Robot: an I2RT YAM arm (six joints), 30 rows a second.
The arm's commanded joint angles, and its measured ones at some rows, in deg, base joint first. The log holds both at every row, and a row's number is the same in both.
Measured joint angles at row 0:
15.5 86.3 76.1 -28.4 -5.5 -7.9
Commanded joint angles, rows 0 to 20:
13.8 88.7 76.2 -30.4 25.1 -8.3
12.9 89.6 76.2 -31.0 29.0 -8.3
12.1 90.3 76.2 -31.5 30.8 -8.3
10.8 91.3 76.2 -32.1 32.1 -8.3
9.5 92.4 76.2 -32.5 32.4 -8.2
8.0 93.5 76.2 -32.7 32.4 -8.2
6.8 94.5 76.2 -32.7 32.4 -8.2
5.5 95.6 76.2 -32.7 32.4 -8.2
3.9 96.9 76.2 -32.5 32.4 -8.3
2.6 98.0 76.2 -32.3 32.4 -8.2
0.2 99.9 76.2 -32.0 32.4 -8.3
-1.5 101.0 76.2 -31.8 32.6 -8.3
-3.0 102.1 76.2 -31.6 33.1 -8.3
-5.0 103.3 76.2 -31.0 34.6 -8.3
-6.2 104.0 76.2 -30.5 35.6 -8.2
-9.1 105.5 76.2 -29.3 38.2 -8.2
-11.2 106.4 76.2 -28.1 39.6 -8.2
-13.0 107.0 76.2 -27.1 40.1 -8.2
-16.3 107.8 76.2 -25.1 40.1 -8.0
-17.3 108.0 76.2 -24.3 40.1 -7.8
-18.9 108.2 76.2 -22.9 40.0 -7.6
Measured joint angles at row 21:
-14.9 107.3 76.1 -25.0 37.5 -7.9
